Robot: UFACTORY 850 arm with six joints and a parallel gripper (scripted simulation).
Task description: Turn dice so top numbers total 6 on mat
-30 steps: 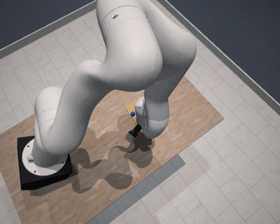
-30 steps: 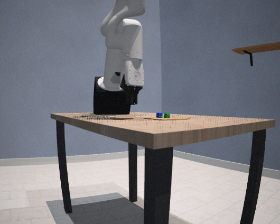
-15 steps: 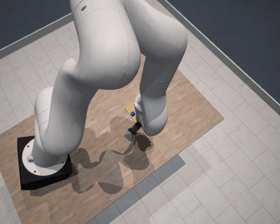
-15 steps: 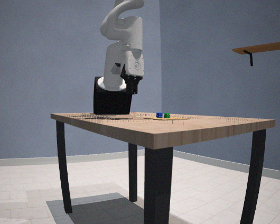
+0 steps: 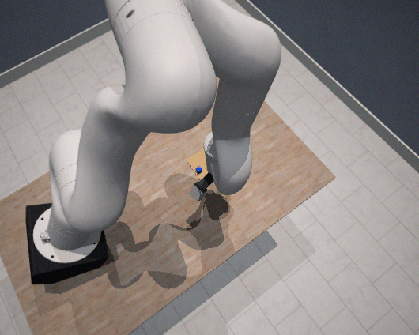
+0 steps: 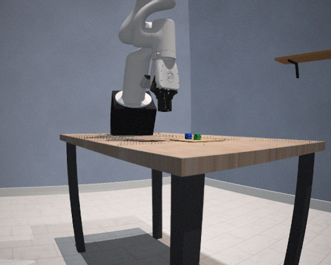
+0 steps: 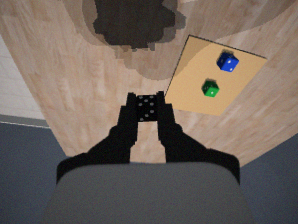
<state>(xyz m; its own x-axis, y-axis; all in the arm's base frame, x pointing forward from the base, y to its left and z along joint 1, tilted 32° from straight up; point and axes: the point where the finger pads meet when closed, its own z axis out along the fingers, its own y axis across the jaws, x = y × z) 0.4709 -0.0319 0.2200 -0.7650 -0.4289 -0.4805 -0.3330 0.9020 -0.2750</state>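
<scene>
The green die is 120 mm to the left of my hand, 110 mm below it and 10 mm ahead of it. Also, from my hand: blue die (110 mm to the left, 110 mm below, 40 mm behind); then black die (10 mm below); then tan mat (120 mm to the left, 120 mm below, 10 mm ahead).
</scene>
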